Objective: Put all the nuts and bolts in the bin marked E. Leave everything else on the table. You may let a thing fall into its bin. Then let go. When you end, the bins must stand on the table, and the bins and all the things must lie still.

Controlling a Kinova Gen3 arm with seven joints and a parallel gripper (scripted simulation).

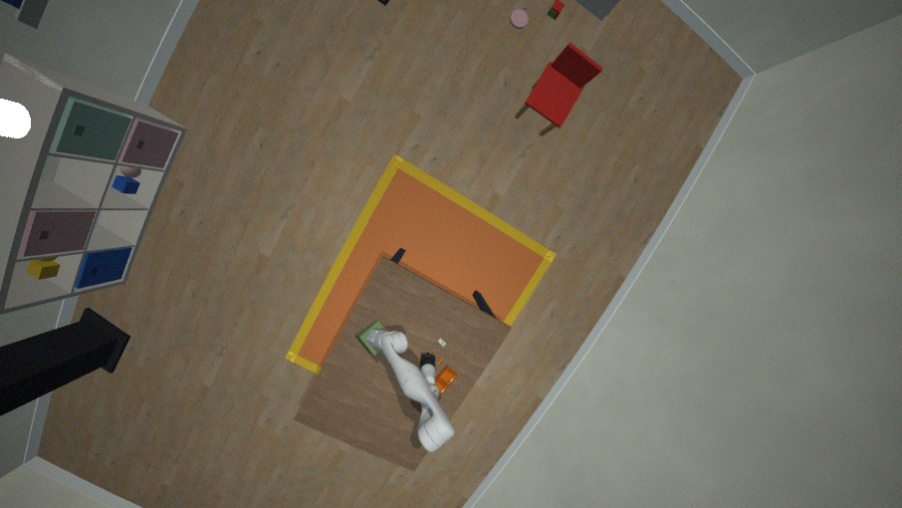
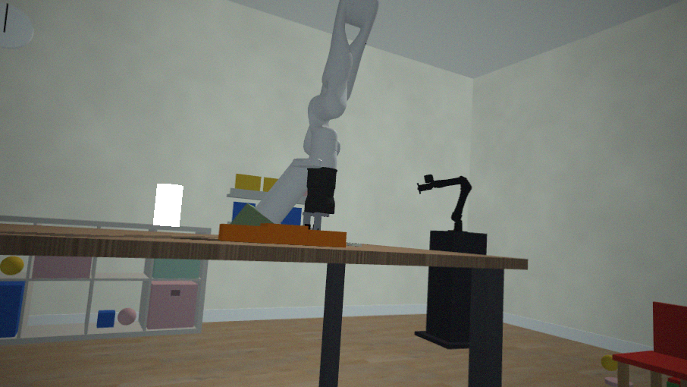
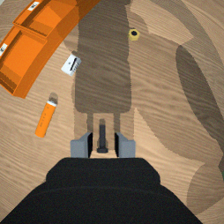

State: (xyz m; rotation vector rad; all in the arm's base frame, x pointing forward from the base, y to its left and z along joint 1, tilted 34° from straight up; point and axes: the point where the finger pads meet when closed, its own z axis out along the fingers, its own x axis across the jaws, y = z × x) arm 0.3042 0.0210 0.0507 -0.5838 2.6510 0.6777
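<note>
The dark bolt lies 2 cm below my hand. Also, from my hand: white domino: 11 cm to the left, 3 cm below, 2 cm ahead; then orange marker: 8 cm ahead, 2 cm below, 1 cm to the left; then white sharpener-like piece: 9 cm ahead, 7 cm to the right, 2 cm below.
</note>
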